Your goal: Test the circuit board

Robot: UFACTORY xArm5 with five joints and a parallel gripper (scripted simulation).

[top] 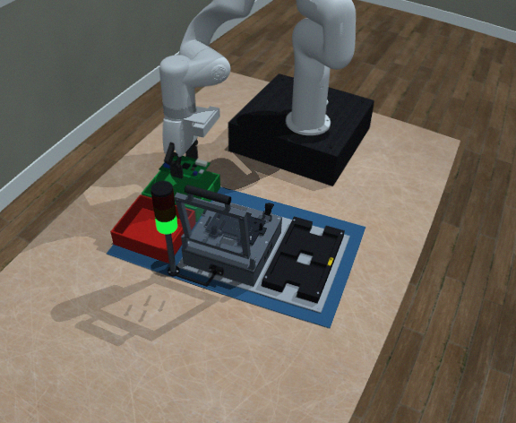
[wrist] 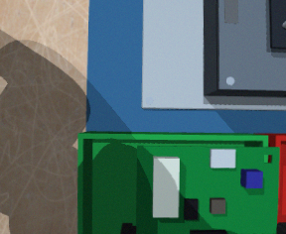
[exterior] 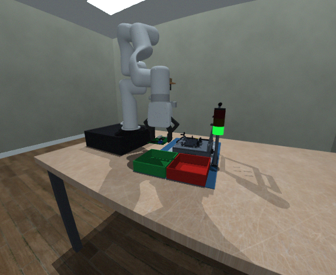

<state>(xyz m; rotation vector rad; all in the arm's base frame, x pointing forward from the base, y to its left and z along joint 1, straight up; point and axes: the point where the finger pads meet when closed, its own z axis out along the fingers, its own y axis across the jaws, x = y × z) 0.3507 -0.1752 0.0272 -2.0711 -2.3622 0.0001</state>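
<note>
The green bin lies 110 mm below my hand, 20 mm to the right of it and 10 mm behind it. The rest, counted from my hand: green circuit board (10 mm below); then red bin (140 mm ahead, 110 mm below); then black latch (240 mm to the left, 40 mm below).
</note>
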